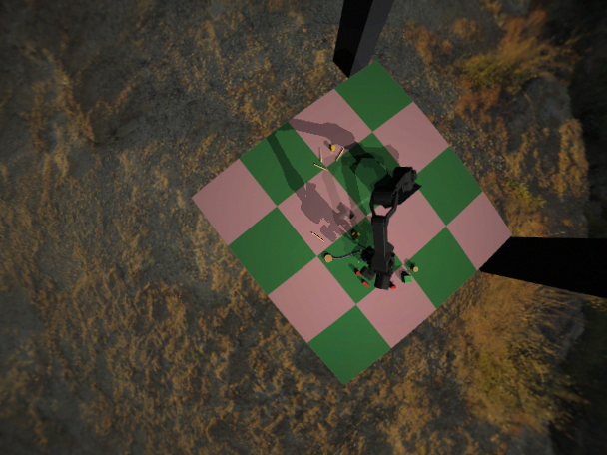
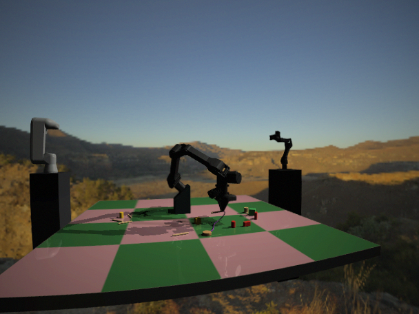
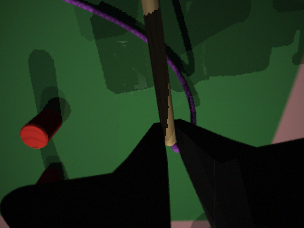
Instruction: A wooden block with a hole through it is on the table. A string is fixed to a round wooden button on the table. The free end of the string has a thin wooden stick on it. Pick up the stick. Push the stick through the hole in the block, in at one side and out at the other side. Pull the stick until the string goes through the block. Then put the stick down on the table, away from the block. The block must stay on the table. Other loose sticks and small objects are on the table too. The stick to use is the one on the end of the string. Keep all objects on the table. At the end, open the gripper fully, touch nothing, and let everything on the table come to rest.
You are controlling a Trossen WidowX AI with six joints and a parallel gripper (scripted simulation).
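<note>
My gripper tip is 13 cm to the left of the yellow wooden block, 4 cm above it and 2 cm past it. Round my gripper tip: stick 1 cm to the right; then red cylinder 9 cm ahead, 4 cm below, 3 cm to the left; then red block 10 cm to the left, 9 cm ahead, 5 cm below.
</note>
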